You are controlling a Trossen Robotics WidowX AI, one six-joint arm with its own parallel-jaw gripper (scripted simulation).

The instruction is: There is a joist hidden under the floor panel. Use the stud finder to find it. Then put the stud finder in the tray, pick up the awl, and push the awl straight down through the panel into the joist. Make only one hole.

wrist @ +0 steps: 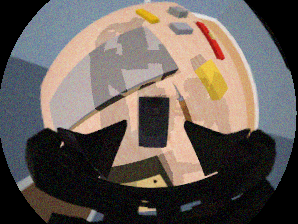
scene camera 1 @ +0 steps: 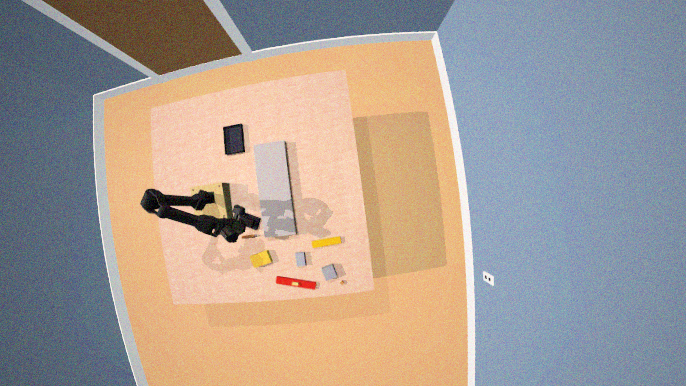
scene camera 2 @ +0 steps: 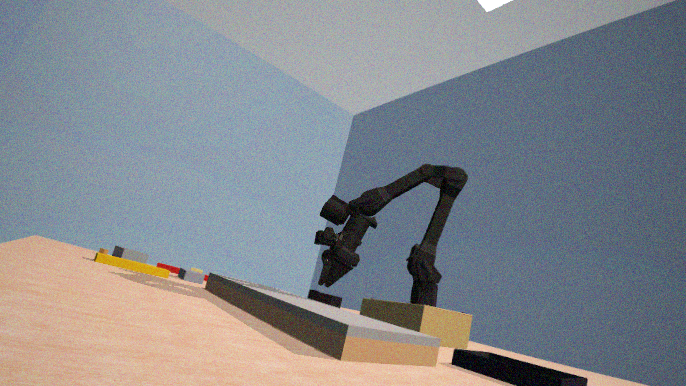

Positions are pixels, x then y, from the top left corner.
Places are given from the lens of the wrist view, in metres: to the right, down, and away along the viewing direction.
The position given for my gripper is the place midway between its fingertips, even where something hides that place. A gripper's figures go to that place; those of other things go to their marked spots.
my gripper point(wrist: 156, 123): 0.01, 0.01, 0.10
stud finder point(wrist: 152, 129): 0.01, 0.03, 0.12
yellow block point(wrist: 210, 75): 0.18, -0.10, 0.13
The marked spots on the stud finder and the yellow block are 0.21 m apart.
